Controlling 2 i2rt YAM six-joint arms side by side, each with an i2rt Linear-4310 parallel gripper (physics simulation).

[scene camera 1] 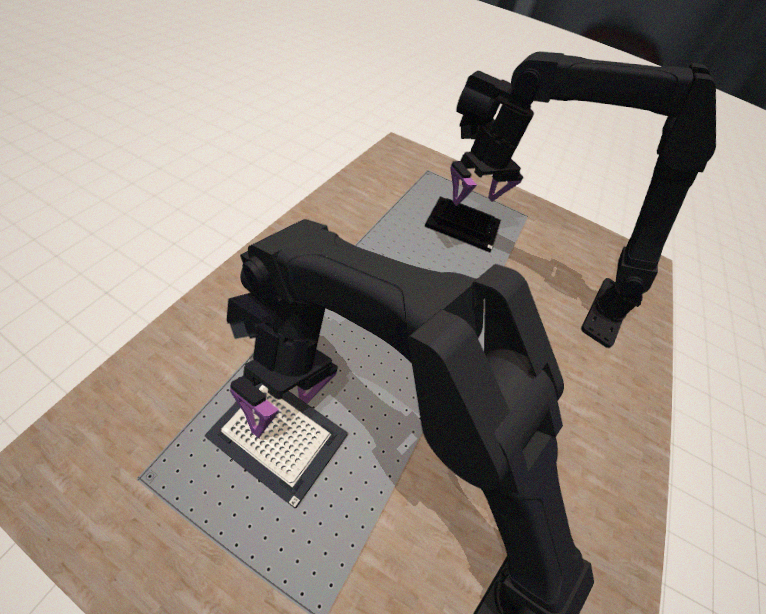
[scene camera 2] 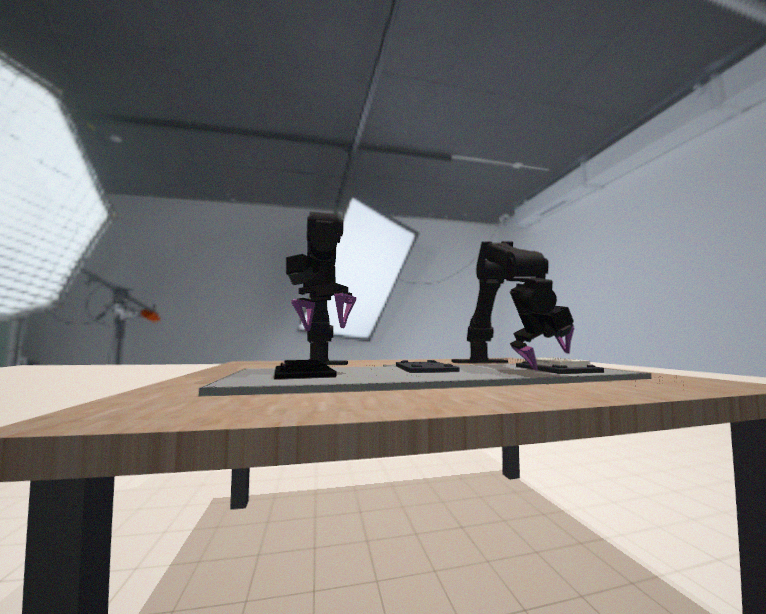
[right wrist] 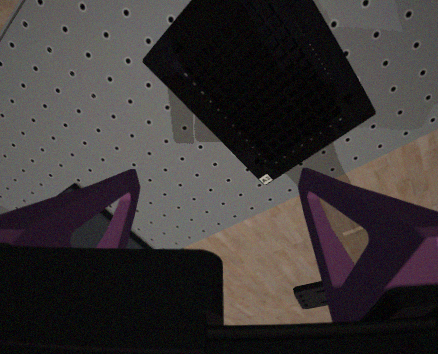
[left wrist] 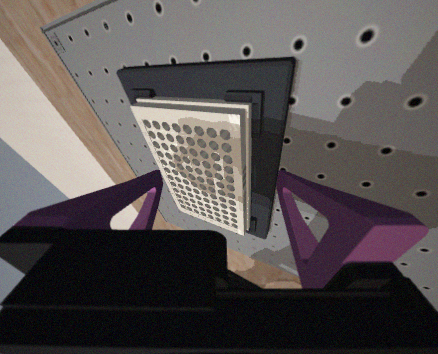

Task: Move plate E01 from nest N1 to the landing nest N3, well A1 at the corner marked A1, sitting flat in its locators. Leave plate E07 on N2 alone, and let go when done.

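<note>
A cream well plate (scene camera 1: 300, 441) (scene camera 2: 578, 362) (left wrist: 192, 160) sits on a dark nest (scene camera 1: 335, 435) (left wrist: 271, 150); I take it for E01 on N1, though no plate name is readable. My left gripper (scene camera 1: 281, 417) (scene camera 2: 550, 359) (left wrist: 219, 176) is open, tilted, low over this plate, with its fingertips apart and nothing between them. A black plate (scene camera 1: 463, 218) (scene camera 2: 304, 366) (right wrist: 270, 75), apparently E07, sits on the far nest. My right gripper (scene camera 1: 475, 201) (scene camera 2: 326, 328) (right wrist: 219, 177) is open and empty above it. An empty nest (scene camera 2: 427, 366) stands between them, hidden by the left arm in scene camera 1.
The nests stand on a grey perforated board (scene camera 1: 255, 543) (scene camera 2: 230, 382) on a wooden table (scene camera 1: 83, 511) (scene camera 2: 383, 409). A white corner tag (scene camera 1: 294, 501) is on the cream plate's nest, and another tag (right wrist: 265, 179) is at the black plate's nest. The left arm spans the board's middle in scene camera 1.
</note>
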